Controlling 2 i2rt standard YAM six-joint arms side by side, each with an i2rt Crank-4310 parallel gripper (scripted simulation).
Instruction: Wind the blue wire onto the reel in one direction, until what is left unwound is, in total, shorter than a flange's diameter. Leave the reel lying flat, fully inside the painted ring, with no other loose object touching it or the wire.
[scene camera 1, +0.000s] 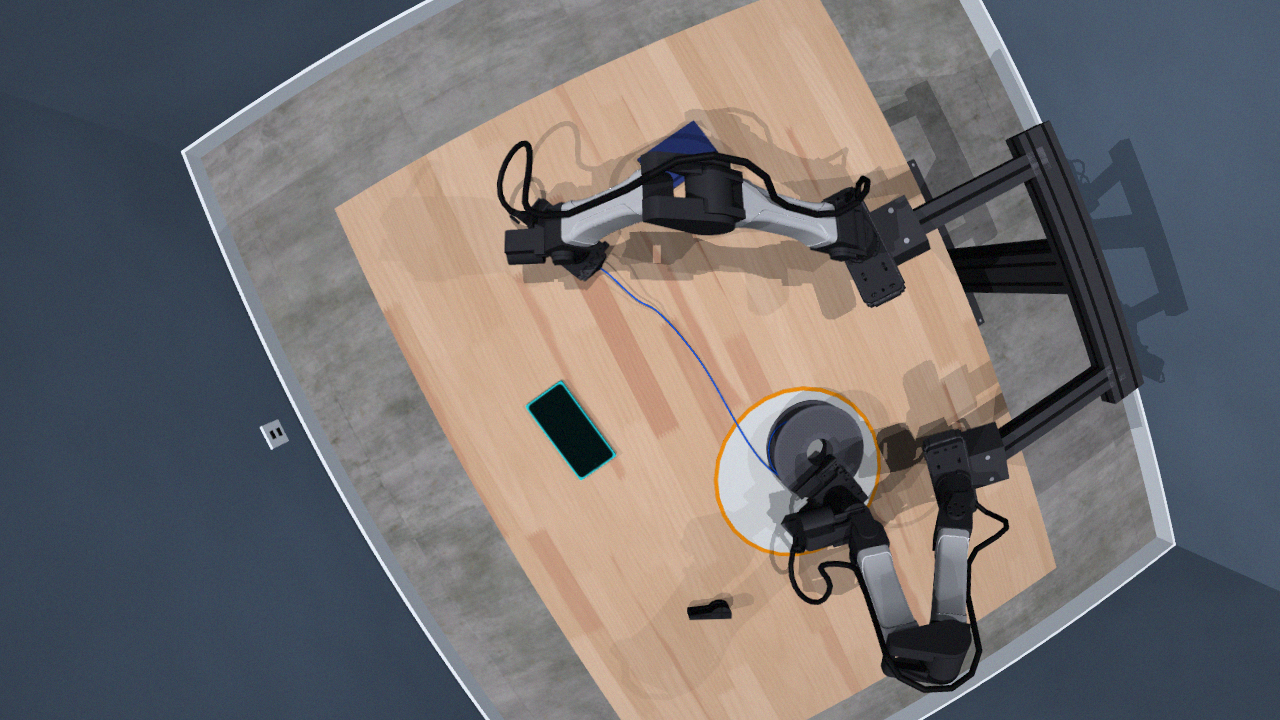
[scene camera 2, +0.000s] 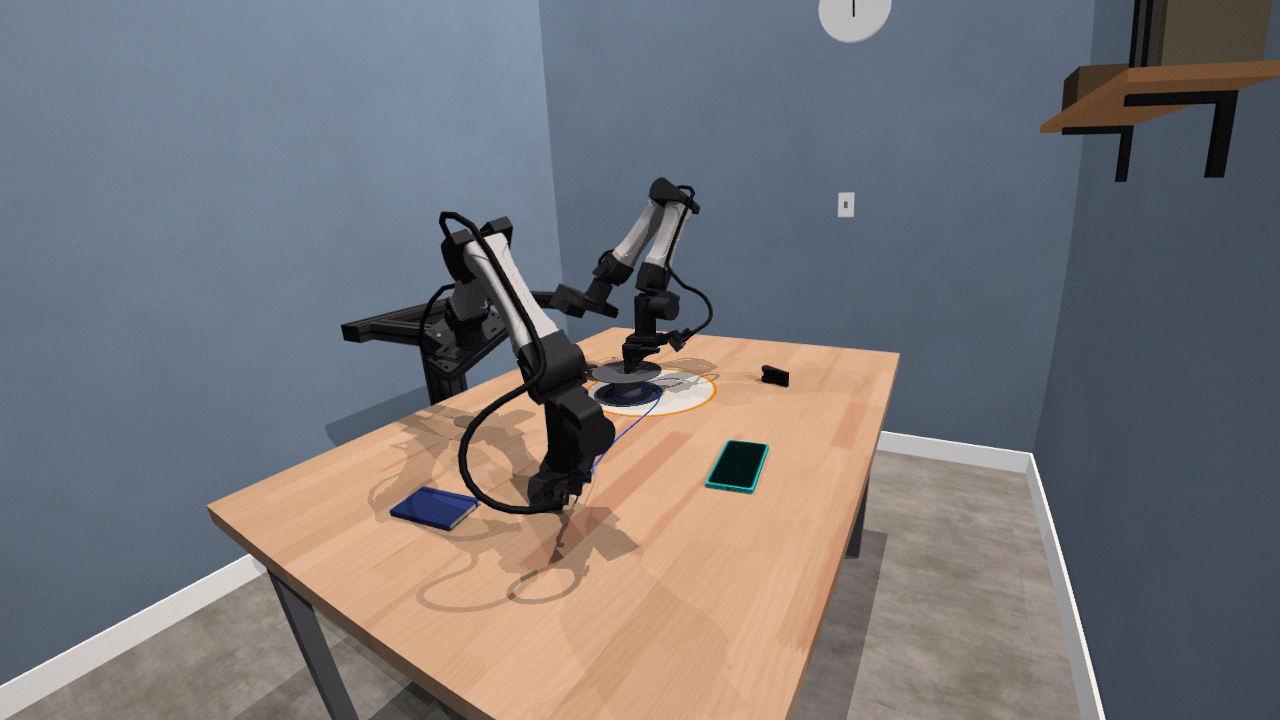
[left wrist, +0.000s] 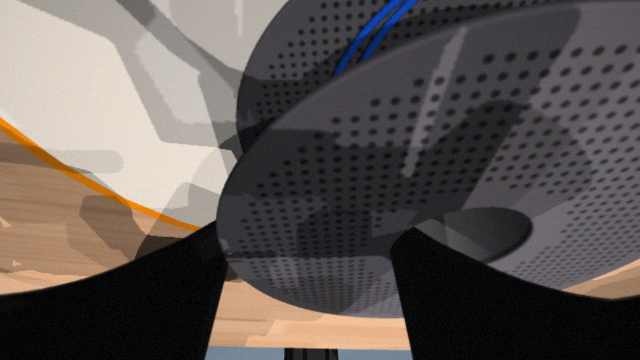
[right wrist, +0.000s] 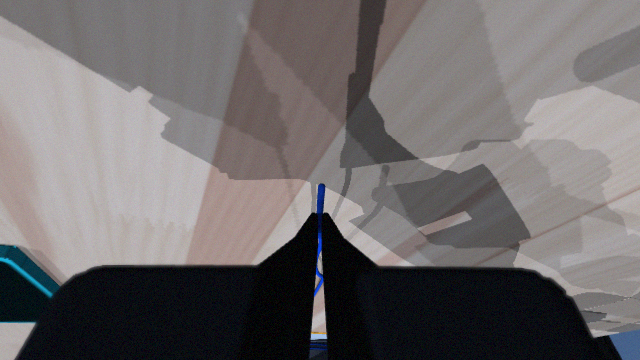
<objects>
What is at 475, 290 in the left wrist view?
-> My left gripper.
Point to my right gripper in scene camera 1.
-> At 598, 266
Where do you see a dark grey reel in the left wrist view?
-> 527, 112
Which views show my right gripper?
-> Scene camera 1, scene camera 2 and the right wrist view only.
</objects>
